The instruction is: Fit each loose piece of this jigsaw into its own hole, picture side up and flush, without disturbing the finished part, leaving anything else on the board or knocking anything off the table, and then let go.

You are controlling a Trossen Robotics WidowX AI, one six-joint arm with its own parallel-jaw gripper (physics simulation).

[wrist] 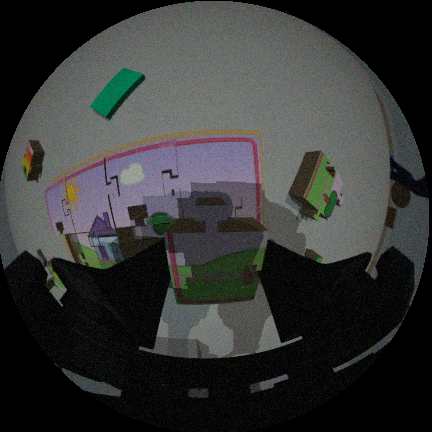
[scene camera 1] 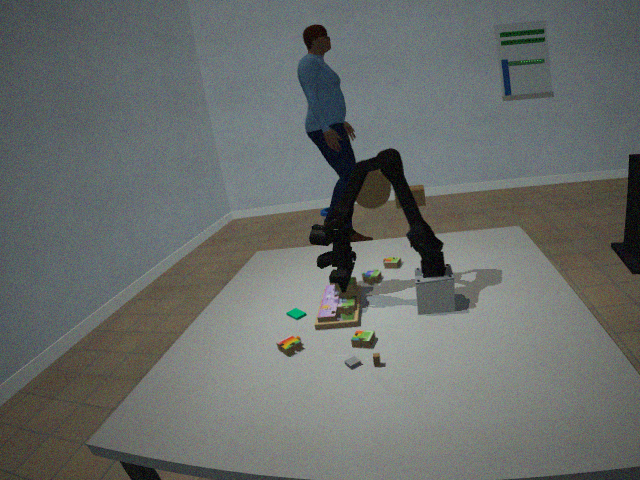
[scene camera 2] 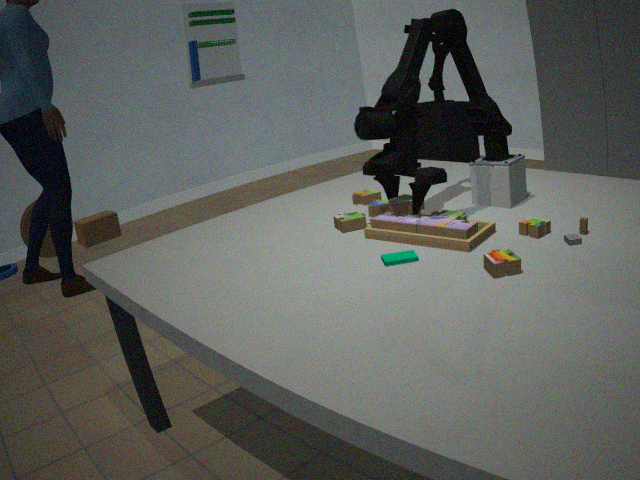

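The gripper (scene camera 1: pixel 343 287) (scene camera 2: pixel 404 205) (wrist: pixel 217 245) is shut on a jigsaw piece (scene camera 2: pixel 400 205) (wrist: pixel 215 285) with a purple and green picture, picture side up. It holds the piece low over one end of the board (scene camera 1: pixel 338 325) (scene camera 2: pixel 413 238) (wrist: pixel 200 134); the gap beneath is hidden. The board's assembled purple sky part (scene camera 1: pixel 327 304) (scene camera 2: pixel 449 225) (wrist: pixel 145 175) lies in the frame. A red-orange piece (scene camera 1: pixel 289 344) (scene camera 2: pixel 502 262) (wrist: pixel 33 160), a green-yellow piece (scene camera 1: pixel 363 338) (scene camera 2: pixel 535 226), a tree piece (scene camera 2: pixel 349 221) (wrist: pixel 320 187) and a blue-green piece (scene camera 1: pixel 372 275) (scene camera 2: pixel 378 207) lie off the board.
Another loose piece (scene camera 1: pixel 391 262) (scene camera 2: pixel 366 196) lies farther back. A green tile (scene camera 1: pixel 296 313) (scene camera 2: pixel 399 257) (wrist: pixel 117 92) lies beside the board. A grey block (scene camera 1: pixel 353 362) (scene camera 2: pixel 572 239) and a small wooden block (scene camera 1: pixel 376 359) (scene camera 2: pixel 584 225) are near the green-yellow piece. A person (scene camera 1: pixel 323 98) stands beyond the table.
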